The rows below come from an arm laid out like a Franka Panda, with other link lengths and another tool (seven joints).
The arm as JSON. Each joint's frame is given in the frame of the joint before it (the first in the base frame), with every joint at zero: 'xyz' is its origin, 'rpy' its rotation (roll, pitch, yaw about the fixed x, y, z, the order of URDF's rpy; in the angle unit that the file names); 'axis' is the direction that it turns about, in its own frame. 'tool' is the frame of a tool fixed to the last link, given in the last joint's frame.
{
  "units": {
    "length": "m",
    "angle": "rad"
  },
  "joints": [
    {
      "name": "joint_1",
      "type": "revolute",
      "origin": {
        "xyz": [
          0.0,
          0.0,
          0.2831
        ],
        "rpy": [
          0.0,
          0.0,
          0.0
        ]
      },
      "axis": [
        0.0,
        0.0,
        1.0
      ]
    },
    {
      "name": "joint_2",
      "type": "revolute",
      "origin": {
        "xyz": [
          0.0,
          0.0,
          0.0
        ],
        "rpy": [
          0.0,
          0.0,
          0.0
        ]
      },
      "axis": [
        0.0,
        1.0,
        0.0
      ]
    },
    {
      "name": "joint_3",
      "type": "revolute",
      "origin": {
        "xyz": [
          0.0,
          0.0,
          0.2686
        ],
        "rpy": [
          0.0,
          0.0,
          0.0
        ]
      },
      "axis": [
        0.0,
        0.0,
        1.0
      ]
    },
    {
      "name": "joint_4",
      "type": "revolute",
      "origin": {
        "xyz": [
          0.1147,
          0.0,
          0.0
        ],
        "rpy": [
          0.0,
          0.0,
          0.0
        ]
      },
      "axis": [
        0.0,
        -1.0,
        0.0
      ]
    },
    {
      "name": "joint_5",
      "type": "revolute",
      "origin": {
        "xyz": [
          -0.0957,
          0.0,
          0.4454
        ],
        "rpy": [
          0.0,
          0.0,
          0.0
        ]
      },
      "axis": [
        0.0,
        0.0,
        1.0
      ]
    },
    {
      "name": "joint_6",
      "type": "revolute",
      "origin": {
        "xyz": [
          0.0,
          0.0,
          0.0
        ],
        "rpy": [
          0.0,
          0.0,
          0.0
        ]
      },
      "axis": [
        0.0,
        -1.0,
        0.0
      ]
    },
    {
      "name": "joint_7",
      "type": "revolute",
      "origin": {
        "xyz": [
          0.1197,
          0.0,
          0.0
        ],
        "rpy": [
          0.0,
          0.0,
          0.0
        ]
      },
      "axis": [
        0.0,
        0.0,
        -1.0
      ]
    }
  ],
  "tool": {
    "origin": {
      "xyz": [
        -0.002,
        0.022,
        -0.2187
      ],
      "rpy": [
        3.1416,
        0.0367,
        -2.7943
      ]
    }
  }
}
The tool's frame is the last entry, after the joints.
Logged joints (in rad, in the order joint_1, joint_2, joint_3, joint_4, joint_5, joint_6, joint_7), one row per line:
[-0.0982, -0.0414, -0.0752, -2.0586, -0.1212, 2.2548, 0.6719]
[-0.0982, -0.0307, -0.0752, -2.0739, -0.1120, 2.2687, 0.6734]
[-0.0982, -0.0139, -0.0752, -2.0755, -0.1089, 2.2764, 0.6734]
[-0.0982, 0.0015, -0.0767, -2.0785, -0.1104, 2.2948, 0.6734]
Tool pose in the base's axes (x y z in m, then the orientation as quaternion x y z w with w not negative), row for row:
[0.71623, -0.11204, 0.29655, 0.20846, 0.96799, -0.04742, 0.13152]
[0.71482, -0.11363, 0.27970, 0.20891, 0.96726, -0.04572, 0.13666]
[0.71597, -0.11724, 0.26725, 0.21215, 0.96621, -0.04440, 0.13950]
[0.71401, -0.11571, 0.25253, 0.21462, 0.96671, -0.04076, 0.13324]
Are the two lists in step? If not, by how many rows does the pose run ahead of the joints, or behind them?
The pose runs 2 rows behind the joints: the pose in row i belongs to the joints in row i - 2.
